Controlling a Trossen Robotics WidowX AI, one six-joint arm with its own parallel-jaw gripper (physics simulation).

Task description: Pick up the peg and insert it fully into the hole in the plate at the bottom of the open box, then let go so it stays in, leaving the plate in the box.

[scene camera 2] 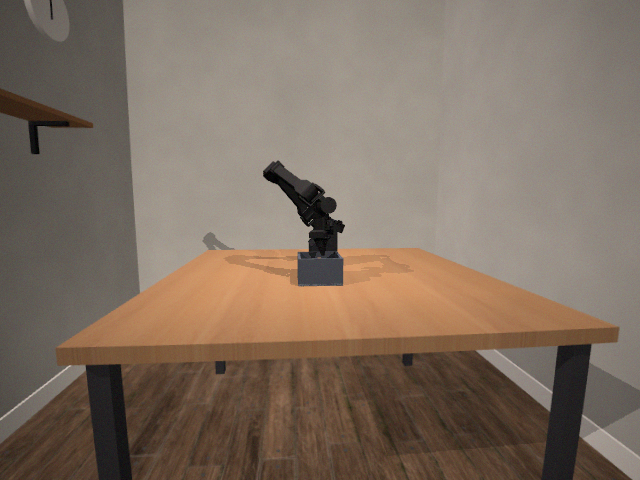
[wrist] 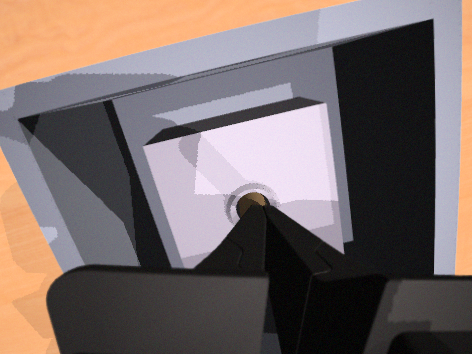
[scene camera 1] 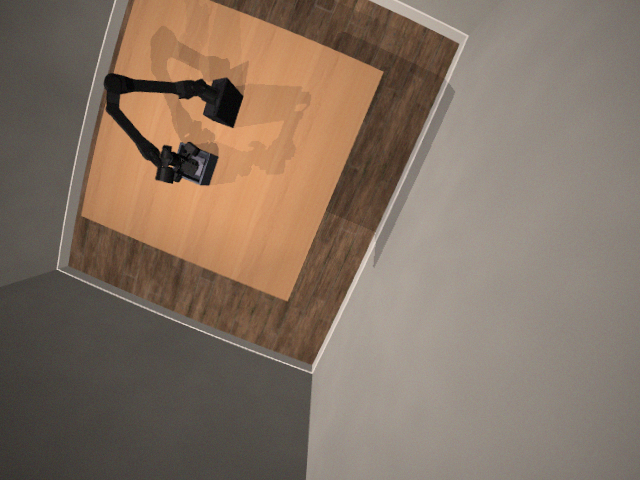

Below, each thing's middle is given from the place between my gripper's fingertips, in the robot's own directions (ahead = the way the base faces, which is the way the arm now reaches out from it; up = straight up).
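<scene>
Grey box [scene camera 2: 328,271]: 50 mm below my hand, 10 mm to the right of it. Pale square plate [wrist: 283,150]: 60 mm below my hand, 10 mm to the right.
</scene>
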